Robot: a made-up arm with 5 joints.
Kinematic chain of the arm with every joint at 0, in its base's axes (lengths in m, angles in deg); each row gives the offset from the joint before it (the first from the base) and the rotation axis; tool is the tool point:
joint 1: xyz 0 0 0.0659 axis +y
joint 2: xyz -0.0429 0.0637 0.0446 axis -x
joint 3: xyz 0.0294 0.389 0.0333 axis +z
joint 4: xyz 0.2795 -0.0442 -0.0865 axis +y
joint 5: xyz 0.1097 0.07 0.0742 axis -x
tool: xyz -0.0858 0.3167 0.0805
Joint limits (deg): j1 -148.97..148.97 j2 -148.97..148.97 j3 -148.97..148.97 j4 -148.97..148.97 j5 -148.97..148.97
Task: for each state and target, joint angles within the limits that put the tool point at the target. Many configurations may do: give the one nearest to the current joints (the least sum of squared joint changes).
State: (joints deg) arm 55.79 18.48 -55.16 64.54 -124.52
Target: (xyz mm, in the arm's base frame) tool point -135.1 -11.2 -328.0
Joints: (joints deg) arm 98.28 2.94 -29.76 98.65 -116.45
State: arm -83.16 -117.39 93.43 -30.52 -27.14
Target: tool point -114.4 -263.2 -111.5
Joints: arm -90.55 -138.70 118.56 -56.88 -45.78
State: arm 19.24 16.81 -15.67 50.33 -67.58
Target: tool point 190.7 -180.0 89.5
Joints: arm 21.59 1.79 -68.09 72.59 -92.36
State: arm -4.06 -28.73 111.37 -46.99 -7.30
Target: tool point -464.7 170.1 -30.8
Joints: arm -50.34 -48.15 137.76 -43.79 -3.41
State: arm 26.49 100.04 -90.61 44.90 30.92
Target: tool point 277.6 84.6 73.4
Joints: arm 15.80 101.54 -100.17 43.33 7.38
